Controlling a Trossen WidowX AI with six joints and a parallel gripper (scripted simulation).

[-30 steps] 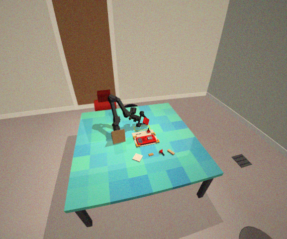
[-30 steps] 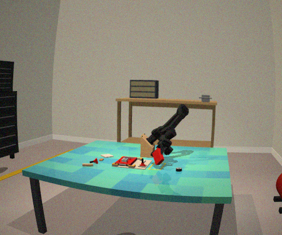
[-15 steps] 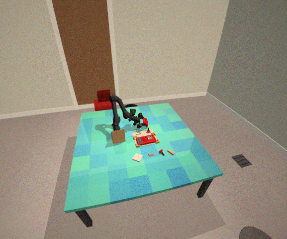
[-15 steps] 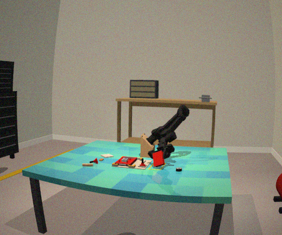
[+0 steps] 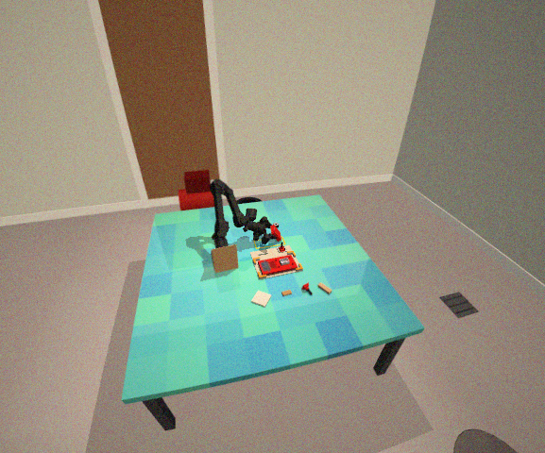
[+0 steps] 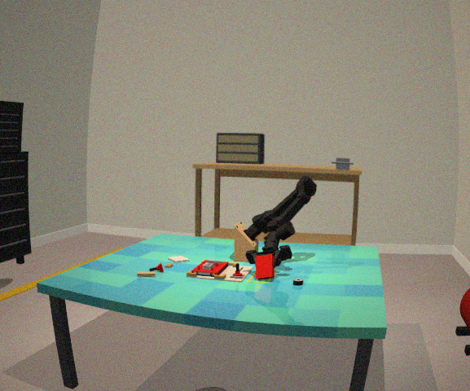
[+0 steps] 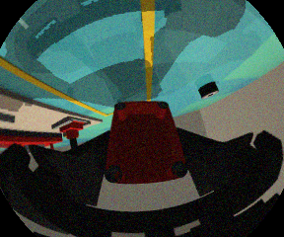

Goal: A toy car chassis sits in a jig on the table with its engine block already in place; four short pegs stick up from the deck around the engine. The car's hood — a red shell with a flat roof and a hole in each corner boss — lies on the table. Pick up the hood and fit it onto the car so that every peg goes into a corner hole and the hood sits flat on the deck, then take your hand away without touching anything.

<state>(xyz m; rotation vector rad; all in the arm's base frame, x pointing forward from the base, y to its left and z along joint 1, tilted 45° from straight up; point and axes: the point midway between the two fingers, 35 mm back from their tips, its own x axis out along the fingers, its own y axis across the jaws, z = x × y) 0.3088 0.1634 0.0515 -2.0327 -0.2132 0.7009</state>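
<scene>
Now: gripper tip 140 mm to the right of the black wheel, 40 mm short of it and 40 mm above it. From my gripper tip the other things lie so: white tile (450 mm to the right, 190 mm behind, 40 mm below); then grey engine block (240 mm to the right, 20 mm below, 10 mm behind); then red hood (10 mm above).
</scene>
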